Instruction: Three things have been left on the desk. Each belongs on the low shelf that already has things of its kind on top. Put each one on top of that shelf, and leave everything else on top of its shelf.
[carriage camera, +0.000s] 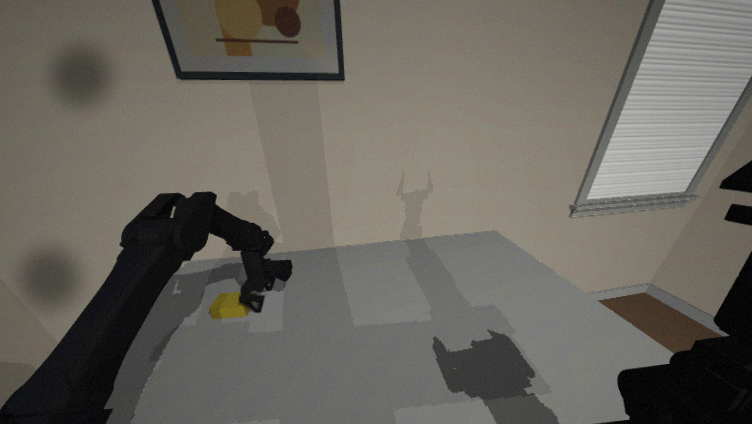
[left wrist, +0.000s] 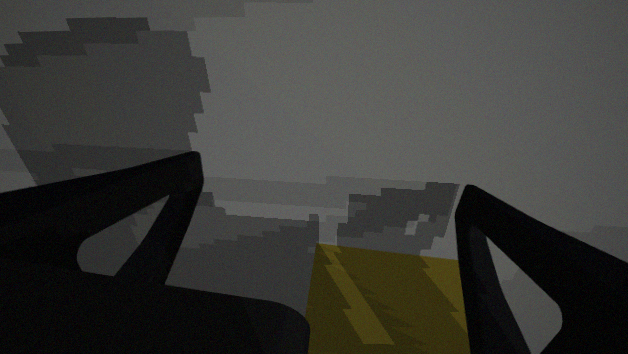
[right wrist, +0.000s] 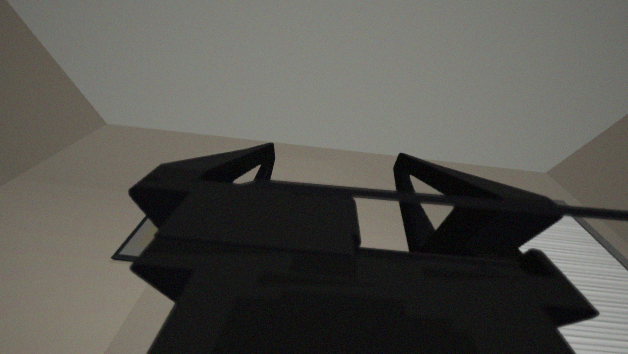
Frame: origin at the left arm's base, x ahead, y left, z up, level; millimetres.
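Where they show: left gripper, fingertip midpoint: (carriage camera: 264, 300) (left wrist: 328, 182); right gripper, fingertip midpoint: (right wrist: 334, 155).
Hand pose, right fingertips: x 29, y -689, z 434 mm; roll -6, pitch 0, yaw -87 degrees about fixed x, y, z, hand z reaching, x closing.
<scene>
After its pixels a point has its place.
A yellow block-like thing (carriage camera: 227, 306) {y 90, x 415, z -103 mm} (left wrist: 385, 305) {y 45, x 448, z -122 mm} lies on the grey desk (carriage camera: 315, 363) {y -202, x 254, z -148 mm} (left wrist: 350, 100) {y -19, x 470, z -148 mm}, at the left in the carriage view and at the bottom, right of centre, in the left wrist view. My left gripper (carriage camera: 252, 302) {y 13, x 474, z -148 mm} (left wrist: 328, 182) {y 13, x 474, z -148 mm} is open and points down beside the block's right end in the carriage view. In the left wrist view the block's right edge meets the right-hand finger in the picture, which partly hides it; I cannot tell whether they touch. My right gripper (right wrist: 334, 155) {y -689, x 29, z 434 mm} is open and empty, raised high and facing wall and ceiling. The low shelves do not show.
The wall behind the desk carries a framed picture (carriage camera: 339, 47) {y -279, x 802, z 648 mm}. A window with a blind (carriage camera: 663, 105) {y -1855, x 966, z 470 mm} is at the right. Brown floor (carriage camera: 652, 318) {y -2313, x 801, z -868 mm} shows past the desk's right edge. Part of my right arm (carriage camera: 700, 379) {y -642, x 4, z 189 mm} stands at the right edge of the carriage view. Arm shadows lie across the desk.
</scene>
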